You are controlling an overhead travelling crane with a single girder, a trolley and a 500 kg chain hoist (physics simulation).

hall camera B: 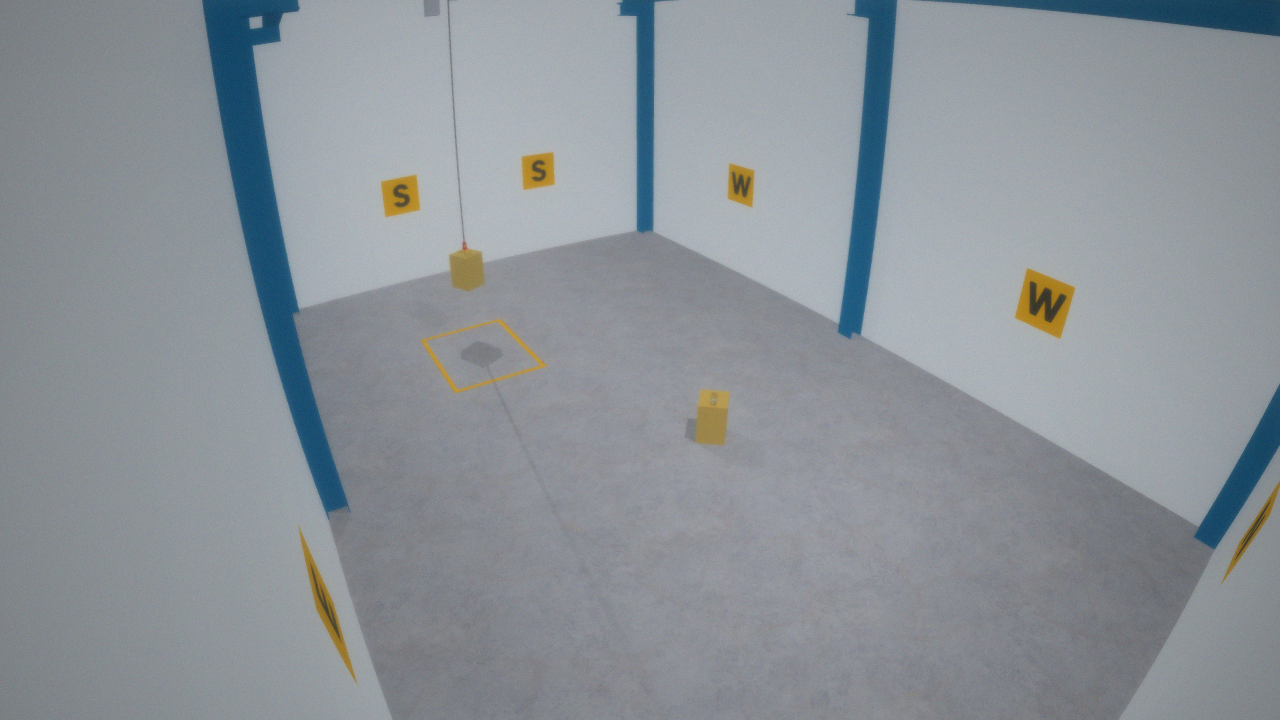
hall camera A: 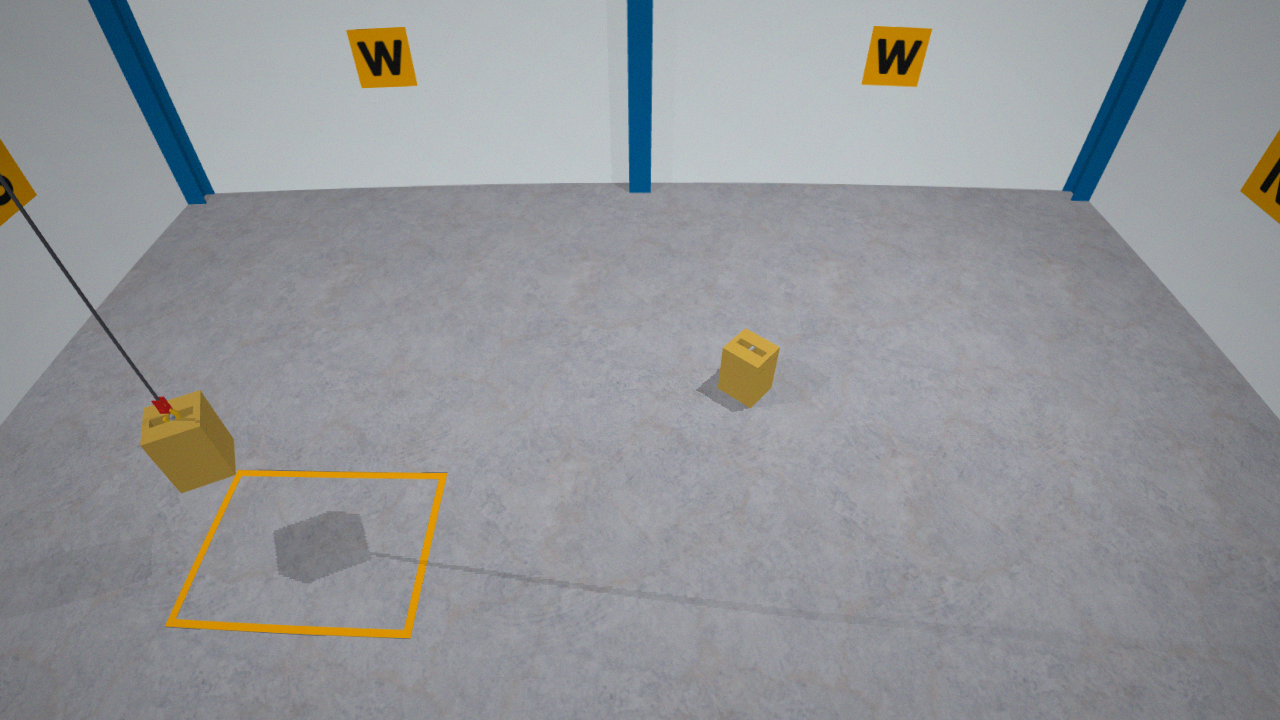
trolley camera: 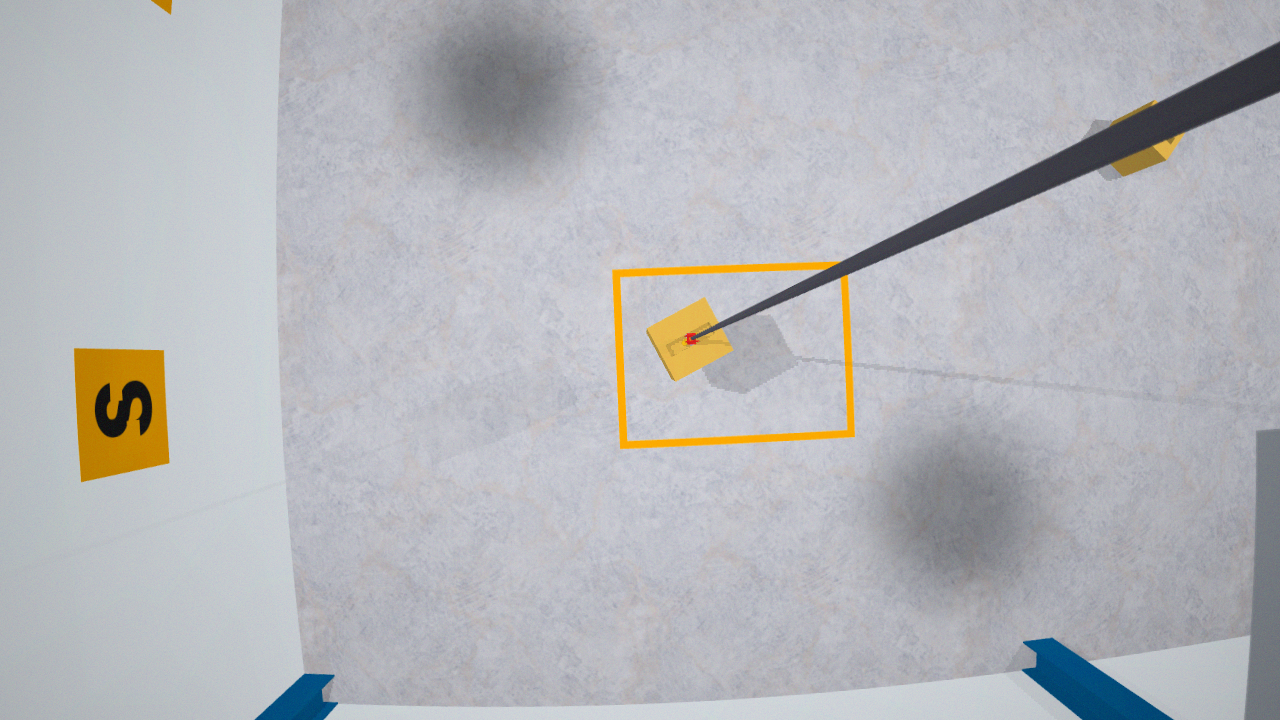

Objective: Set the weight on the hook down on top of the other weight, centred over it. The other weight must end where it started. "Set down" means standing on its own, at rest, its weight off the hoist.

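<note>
The hook (hall camera A: 166, 411) (hall camera B: 464, 247) (trolley camera: 691, 338), with a red block, is shut on a yellow weight (hall camera A: 192, 452) (hall camera B: 466, 270) (trolley camera: 684, 349) by the bar in its top recess. The weight hangs from the chain above the floor, its shadow apart from it and inside the orange outline. The other yellow weight (hall camera A: 748, 376) (hall camera B: 711, 423) (trolley camera: 1139, 163) stands upright on the floor, well away from the hanging one. In the trolley camera the chain hides part of it. The bar in its top recess shows in hall camera A.
An orange rectangle outline (hall camera A: 342, 475) (hall camera B: 501, 379) (trolley camera: 730, 268) is marked on the floor. Walls with letter signs and blue columns (hall camera A: 640, 98) (hall camera B: 644, 116) (trolley camera: 1087, 680) bound the hall. The chain (hall camera A: 80, 291) (hall camera B: 456, 134) (trolley camera: 966, 207) runs up from the hook.
</note>
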